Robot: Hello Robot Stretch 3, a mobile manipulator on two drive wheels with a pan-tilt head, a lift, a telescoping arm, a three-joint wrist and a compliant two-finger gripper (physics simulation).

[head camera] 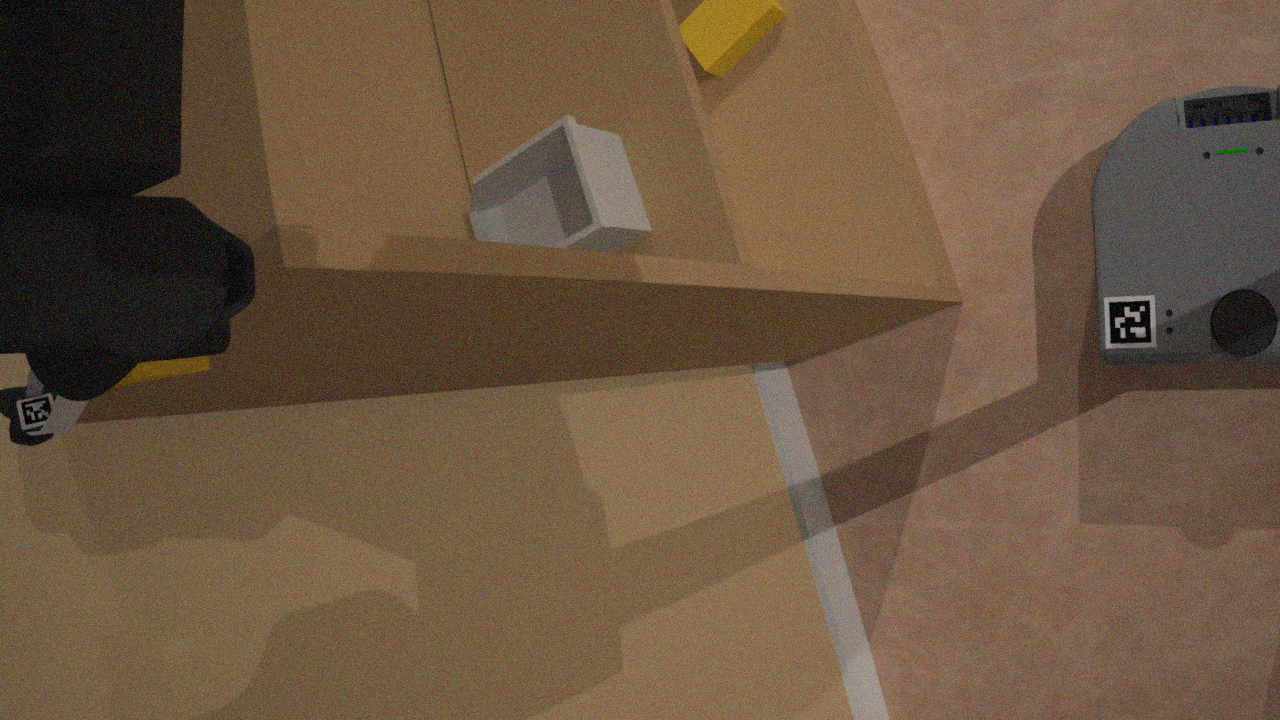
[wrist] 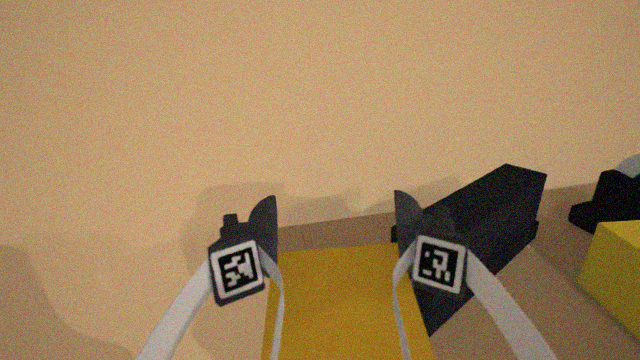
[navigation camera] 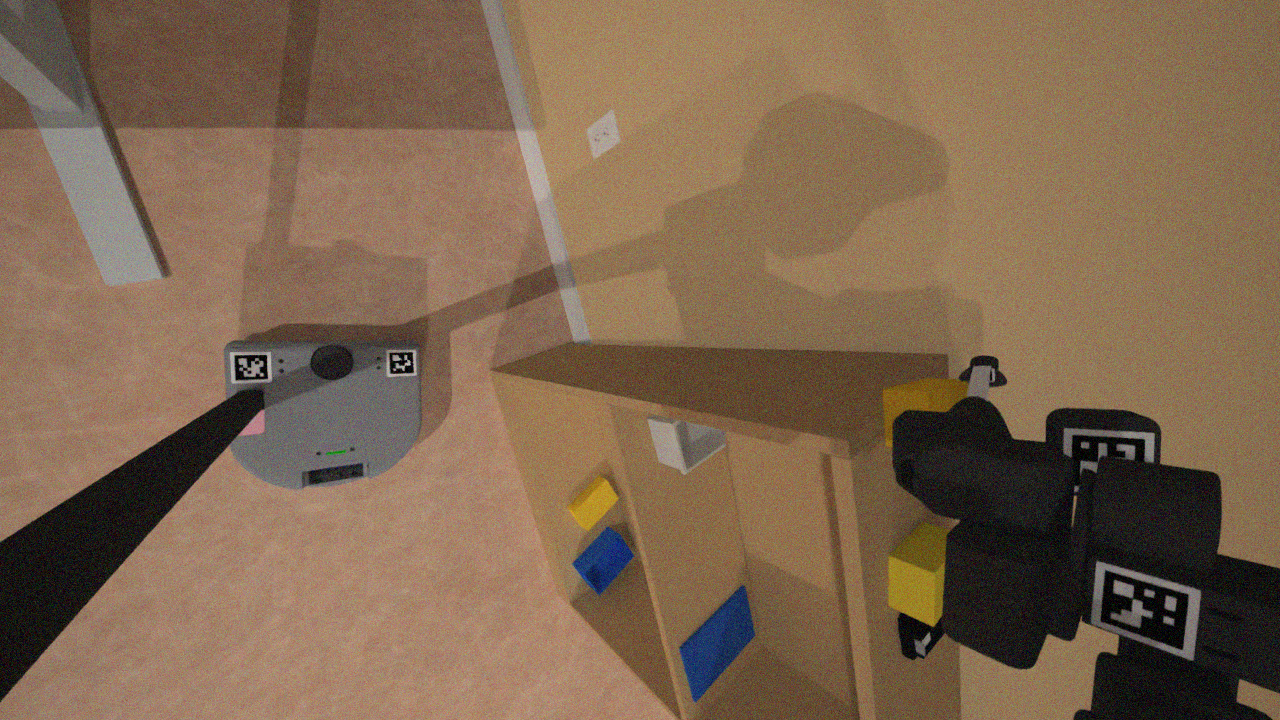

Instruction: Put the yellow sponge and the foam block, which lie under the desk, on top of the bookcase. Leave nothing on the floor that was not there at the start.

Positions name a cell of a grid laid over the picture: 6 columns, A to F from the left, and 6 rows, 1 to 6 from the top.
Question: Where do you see my gripper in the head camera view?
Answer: At A3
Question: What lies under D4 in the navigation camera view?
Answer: A grey block.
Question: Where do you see a grey block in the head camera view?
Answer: At C2
